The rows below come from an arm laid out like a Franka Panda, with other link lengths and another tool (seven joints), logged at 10 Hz.
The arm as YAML. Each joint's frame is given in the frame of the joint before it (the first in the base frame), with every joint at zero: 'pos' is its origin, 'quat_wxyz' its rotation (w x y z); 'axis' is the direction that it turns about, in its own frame. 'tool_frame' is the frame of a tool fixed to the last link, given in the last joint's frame.
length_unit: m
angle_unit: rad
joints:
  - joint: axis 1
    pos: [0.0, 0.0, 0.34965]
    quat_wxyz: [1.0, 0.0, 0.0, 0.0]
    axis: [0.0, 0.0, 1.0]
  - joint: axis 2
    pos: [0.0, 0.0, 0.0]
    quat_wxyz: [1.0, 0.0, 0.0, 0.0]
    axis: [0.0, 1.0, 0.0]
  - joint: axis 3
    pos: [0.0, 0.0, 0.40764]
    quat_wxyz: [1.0, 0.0, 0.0, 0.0]
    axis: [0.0, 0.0, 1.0]
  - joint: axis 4
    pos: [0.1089, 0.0, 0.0]
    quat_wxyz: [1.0, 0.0, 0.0, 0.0]
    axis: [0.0, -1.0, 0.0]
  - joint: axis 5
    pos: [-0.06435, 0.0, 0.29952]
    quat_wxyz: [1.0, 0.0, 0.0, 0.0]
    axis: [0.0, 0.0, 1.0]
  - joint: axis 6
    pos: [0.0, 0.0, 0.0]
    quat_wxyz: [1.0, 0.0, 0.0, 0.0]
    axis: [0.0, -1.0, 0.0]
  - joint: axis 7
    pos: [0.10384, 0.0, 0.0]
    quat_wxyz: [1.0, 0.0, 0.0, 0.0]
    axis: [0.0, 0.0, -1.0]
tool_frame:
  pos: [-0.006, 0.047, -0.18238]
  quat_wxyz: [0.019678, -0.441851, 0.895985, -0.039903]
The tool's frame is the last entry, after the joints.
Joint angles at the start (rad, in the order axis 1, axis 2, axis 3, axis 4, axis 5, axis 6, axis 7): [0.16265, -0.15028, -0.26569, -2.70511, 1.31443, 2.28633, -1.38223]
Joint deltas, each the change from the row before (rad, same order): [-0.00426, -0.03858, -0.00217, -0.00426, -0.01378, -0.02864, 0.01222]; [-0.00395, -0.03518, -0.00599, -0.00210, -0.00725, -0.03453, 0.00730]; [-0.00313, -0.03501, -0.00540, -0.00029, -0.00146, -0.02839, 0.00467]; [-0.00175, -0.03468, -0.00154, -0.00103, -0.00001, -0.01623, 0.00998]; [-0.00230, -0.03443, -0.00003, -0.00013, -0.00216, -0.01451, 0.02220]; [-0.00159, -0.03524, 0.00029, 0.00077, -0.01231, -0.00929, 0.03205]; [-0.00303, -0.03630, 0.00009, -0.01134, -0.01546, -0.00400, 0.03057]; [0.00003, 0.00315, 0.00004, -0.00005, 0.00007, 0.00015, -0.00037]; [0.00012, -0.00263, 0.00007, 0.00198, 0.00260, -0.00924, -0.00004]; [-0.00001, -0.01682, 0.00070, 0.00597, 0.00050, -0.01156, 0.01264]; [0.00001, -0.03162, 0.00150, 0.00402, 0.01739, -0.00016, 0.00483]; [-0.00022, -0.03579, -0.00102, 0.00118, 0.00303, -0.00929, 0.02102]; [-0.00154, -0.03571, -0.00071, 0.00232, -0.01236, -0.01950, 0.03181]
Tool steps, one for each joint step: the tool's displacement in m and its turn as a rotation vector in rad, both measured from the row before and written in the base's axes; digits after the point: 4 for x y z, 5 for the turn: [-0.0065, 0.0021, 0.0136, 0.02600, -0.02006, 0.01358]; [-0.0060, 0.0017, 0.0136, 0.03227, -0.02148, 0.01196]; [-0.0051, 0.0010, 0.0138, 0.02922, -0.02629, 0.00748]; [-0.0048, 0.0009, 0.0126, 0.02101, -0.02300, 0.00190]; [-0.0047, 0.0009, 0.0127, 0.02115, -0.01400, -0.00232]; [-0.0051, 0.0002, 0.0122, 0.01304, -0.00804, -0.00176]; [-0.0087, -0.0003, 0.0074, 0.00785, 0.00111, -0.00274]; [0.0004, 0.0001, -0.0010, -0.00063, 0.00284, 0.00009]; [-0.0006, 0.0012, 0.0023, 0.00831, -0.00325, 0.00479]; [-0.0016, 0.0012, 0.0085, 0.01356, -0.01040, 0.00218]; [-0.0025, -0.0003, 0.0129, 0.01819, -0.03142, -0.01257]; [-0.0058, 0.0000, 0.0129, 0.02085, -0.01771, -0.00479]; [-0.0079, 0.0009, 0.0124, 0.01806, -0.00814, 0.00785]
